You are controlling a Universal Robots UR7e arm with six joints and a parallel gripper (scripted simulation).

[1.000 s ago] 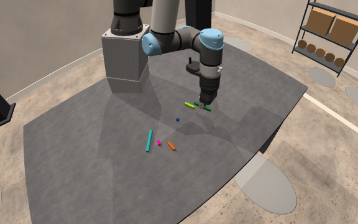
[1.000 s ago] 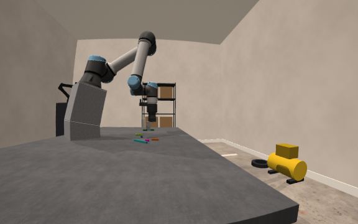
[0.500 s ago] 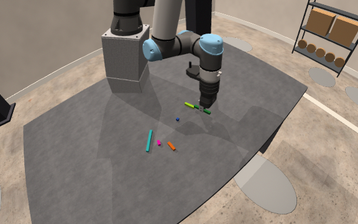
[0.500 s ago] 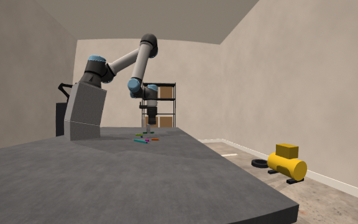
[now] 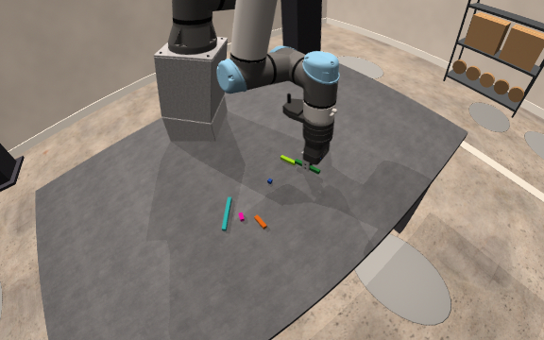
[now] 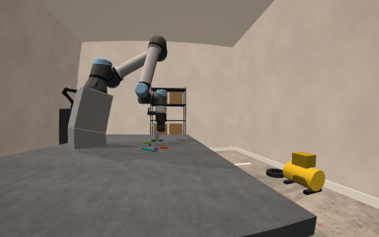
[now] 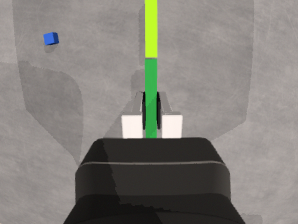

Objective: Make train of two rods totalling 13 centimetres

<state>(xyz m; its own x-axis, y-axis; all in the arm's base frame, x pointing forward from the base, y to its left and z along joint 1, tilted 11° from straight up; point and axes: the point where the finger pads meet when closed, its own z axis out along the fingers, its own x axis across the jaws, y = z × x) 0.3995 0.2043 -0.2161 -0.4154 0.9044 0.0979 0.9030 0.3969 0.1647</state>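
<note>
Now: the green rod 1 cm below my hand. Also, from my hand: lime rod (6 cm behind, 3 cm to the right, 3 cm below); small blue rod (2 cm behind, 11 cm to the right, 3 cm below); orange rod (9 cm ahead, 20 cm to the right, 3 cm below).
</note>
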